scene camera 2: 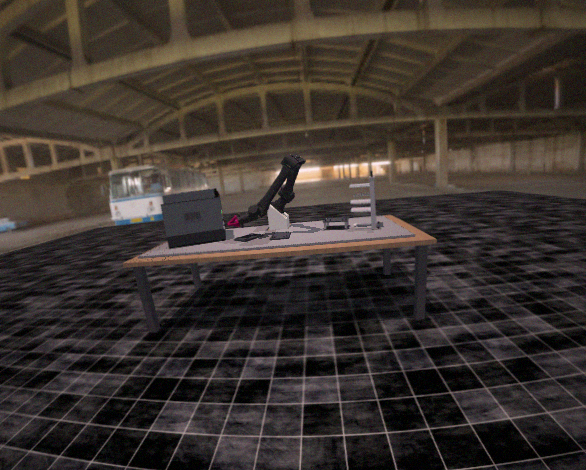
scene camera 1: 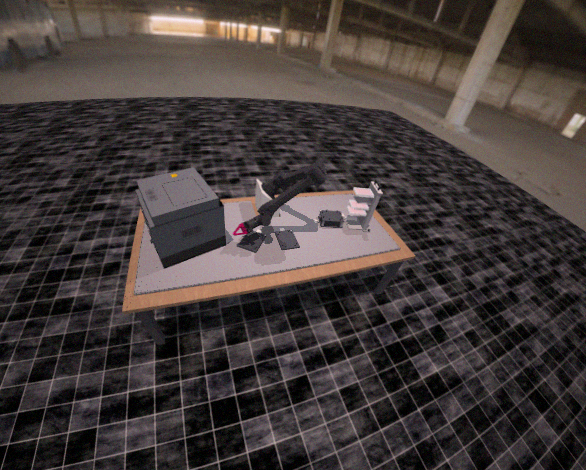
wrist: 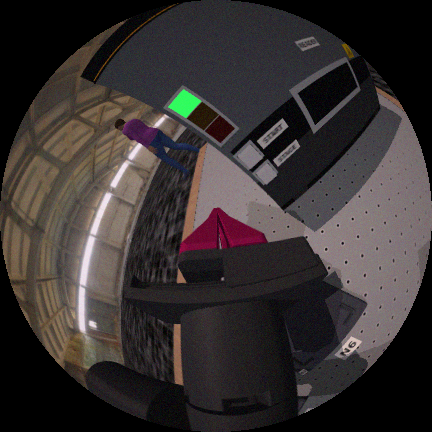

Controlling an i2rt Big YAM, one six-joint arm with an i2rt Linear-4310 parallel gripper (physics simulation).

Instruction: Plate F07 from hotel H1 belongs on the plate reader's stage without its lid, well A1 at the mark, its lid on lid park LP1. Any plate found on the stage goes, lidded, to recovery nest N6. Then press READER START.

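Pixels of known places: gripper, fingertip midpoint: (scene camera 2: pixel 227 224) (scene camera 1: pixel 233 234) (wrist: pixel 216 212); arm's base, link origin: (scene camera 2: pixel 276 208) (scene camera 1: pixel 267 192).
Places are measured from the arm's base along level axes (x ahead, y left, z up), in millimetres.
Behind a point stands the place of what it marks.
Observation:
The grey plate reader (scene camera 1: pixel 179 210) {x 466, y -486, z 198 mm} (scene camera 2: pixel 192 216) {x 448, y -450, z 45 mm} (wrist: pixel 225 52) {x 291, y -317, z 61 mm} stands at the table's left end. Its front shows a lit green lamp (wrist: pixel 184 103) {x 346, y -287, z 51 mm}, a START button (wrist: pixel 248 156) {x 344, y -281, z -27 mm} and a STAGE button (wrist: pixel 265 172) {x 343, y -282, z -58 mm}. My gripper (scene camera 1: pixel 240 229) {x 390, y -234, z -35 mm} (scene camera 2: pixel 233 221) {x 390, y -234, z -35 mm} (wrist: pixel 216 212) {x 390, y -234, z -35 mm} has magenta fingers, is shut and empty, and hovers just in front of the two buttons without touching them. The hotel H1 (scene camera 1: pixel 363 205) {x 189, y 653, z 33 mm} (scene camera 2: pixel 366 200) {x 176, y 664, z 29 mm} stands at the right with white plates on its shelves. A dark plate (scene camera 1: pixel 330 217) (scene camera 2: pixel 336 224) lies next to it. The N6 label (wrist: pixel 348 348) shows under my wrist.
Two dark flat nests (scene camera 1: pixel 251 241) {x 348, y -126, z -135 mm} (scene camera 1: pixel 287 239) {x 336, y 105, z -138 mm} lie on the perforated mat (scene camera 1: pixel 319 252) {x 451, y 292, z -147 mm} below the arm. The white arm base (scene camera 2: pixel 278 219) {x 88, y 29, z -74 mm} stands mid-table. A person in purple (wrist: pixel 141 132) shows past the table's edge in the wrist view. A bus (scene camera 2: pixel 134 193) stands far behind.

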